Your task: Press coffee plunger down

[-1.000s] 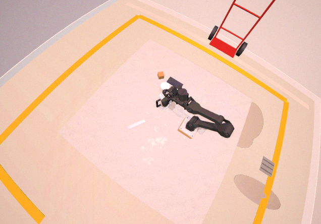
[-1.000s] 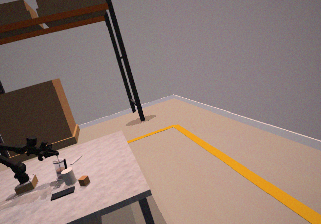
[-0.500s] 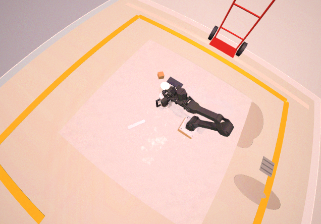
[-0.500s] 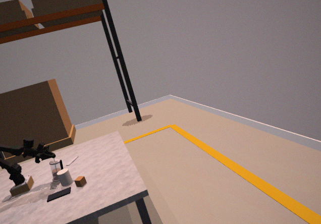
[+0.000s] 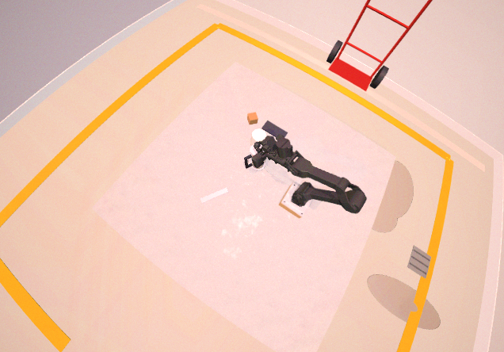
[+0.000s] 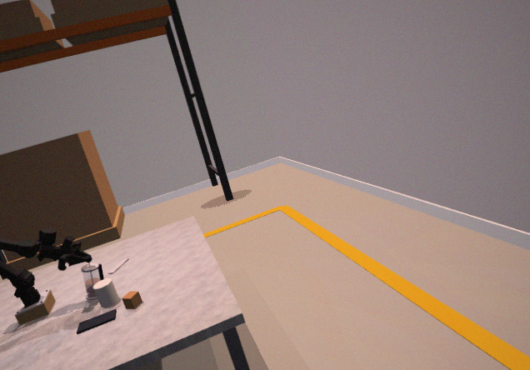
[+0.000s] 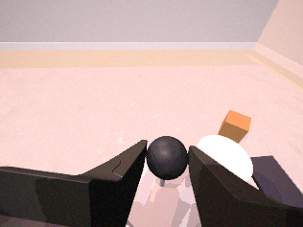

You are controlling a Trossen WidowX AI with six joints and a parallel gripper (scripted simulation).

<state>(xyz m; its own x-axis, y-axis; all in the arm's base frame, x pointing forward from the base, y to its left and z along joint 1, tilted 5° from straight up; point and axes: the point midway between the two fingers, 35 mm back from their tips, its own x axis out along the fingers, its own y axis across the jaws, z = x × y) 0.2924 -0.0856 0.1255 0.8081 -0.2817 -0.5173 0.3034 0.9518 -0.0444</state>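
My gripper tip is now 90 mm above the glass coffee press, 20 mm to the right of it and 10 mm past it.
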